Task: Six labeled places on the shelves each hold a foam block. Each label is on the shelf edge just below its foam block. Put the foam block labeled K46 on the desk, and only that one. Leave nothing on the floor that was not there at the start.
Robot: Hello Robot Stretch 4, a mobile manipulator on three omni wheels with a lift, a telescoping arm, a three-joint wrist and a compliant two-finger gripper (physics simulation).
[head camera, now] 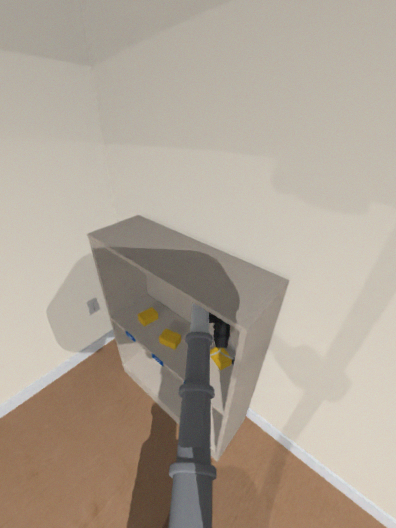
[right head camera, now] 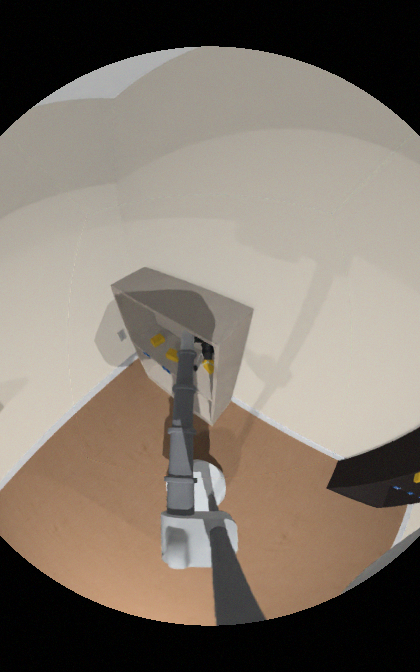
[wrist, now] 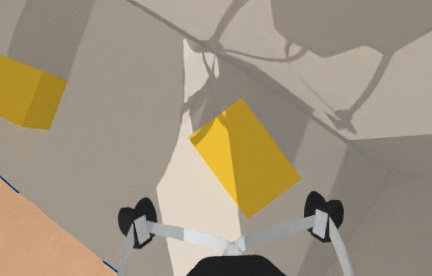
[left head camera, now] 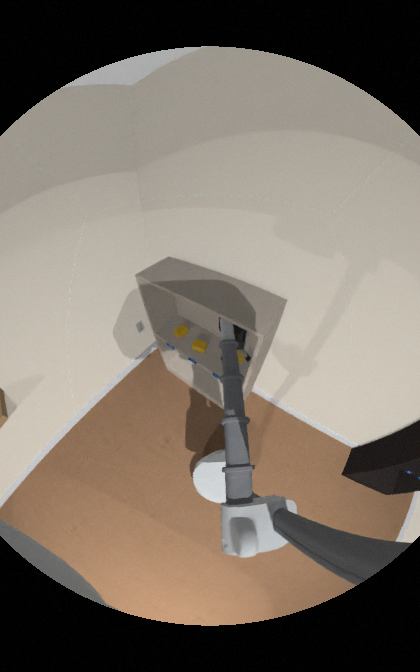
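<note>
A yellow foam block (head camera: 221,358) (left head camera: 241,357) (right head camera: 208,367) (wrist: 247,162) lies at the right end of the grey shelf unit's upper board. My gripper (wrist: 229,212) is open; in the wrist view the block lies just beyond its fingertips and between their lines, not gripped. Two more yellow blocks, a middle one (head camera: 170,338) (left head camera: 199,345) (right head camera: 172,355) (wrist: 27,92) and a left one (head camera: 148,316) (left head camera: 181,330) (right head camera: 157,340), lie farther left on the same board. Blue labels (head camera: 157,359) (left head camera: 192,360) sit on the board's front edge; their text cannot be read. The desk is not recognisable in these views.
The shelf unit (head camera: 265,345) (left head camera: 272,330) (right head camera: 234,355) surrounds the gripper, with a side wall close on its right and a top board above. A dark unit (left head camera: 385,462) (right head camera: 375,475) with blue labels stands at the right. My arm (head camera: 195,425) reaches across the floor.
</note>
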